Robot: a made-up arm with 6 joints.
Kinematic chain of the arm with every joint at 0, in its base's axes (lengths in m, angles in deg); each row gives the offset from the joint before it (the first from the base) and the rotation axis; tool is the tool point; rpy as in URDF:
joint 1: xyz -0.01 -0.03 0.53 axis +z
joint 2: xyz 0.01 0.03 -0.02 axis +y
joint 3: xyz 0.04 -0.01 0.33 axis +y
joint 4: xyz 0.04 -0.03 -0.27 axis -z
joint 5: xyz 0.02 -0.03 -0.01 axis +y
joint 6: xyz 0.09 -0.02 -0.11 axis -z
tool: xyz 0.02 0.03 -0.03 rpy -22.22 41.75 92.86
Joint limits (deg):
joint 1: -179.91..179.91
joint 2: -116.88..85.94
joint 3: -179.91..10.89
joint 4: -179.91..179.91
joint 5: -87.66..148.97
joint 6: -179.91..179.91
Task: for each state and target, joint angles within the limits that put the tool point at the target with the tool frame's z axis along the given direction. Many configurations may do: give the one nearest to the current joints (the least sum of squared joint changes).
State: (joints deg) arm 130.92 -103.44 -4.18 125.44 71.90 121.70
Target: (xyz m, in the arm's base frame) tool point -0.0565 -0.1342 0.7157 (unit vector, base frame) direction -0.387 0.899 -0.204
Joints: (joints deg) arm 145.22 -113.65 -16.05 137.78 74.54 130.64
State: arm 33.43 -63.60 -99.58 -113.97 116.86 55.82
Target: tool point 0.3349 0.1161 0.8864 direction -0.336 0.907 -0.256
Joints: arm 47.62 -15.73 -77.80 -62.73 98.59 61.30
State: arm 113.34 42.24 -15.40 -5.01 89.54 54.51
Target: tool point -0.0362 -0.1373 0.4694 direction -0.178 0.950 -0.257
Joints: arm 77.62 11.72 10.89 24.25 84.56 31.26
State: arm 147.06 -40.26 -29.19 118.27 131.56 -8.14
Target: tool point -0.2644 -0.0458 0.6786 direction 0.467 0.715 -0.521
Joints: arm 173.15 -4.99 -10.13 166.30 148.97 4.16
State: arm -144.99 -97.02 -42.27 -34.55 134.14 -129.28
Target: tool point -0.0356 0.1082 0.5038 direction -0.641 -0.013 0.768
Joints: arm -128.63 -88.31 -1.32 -19.26 132.14 -139.38
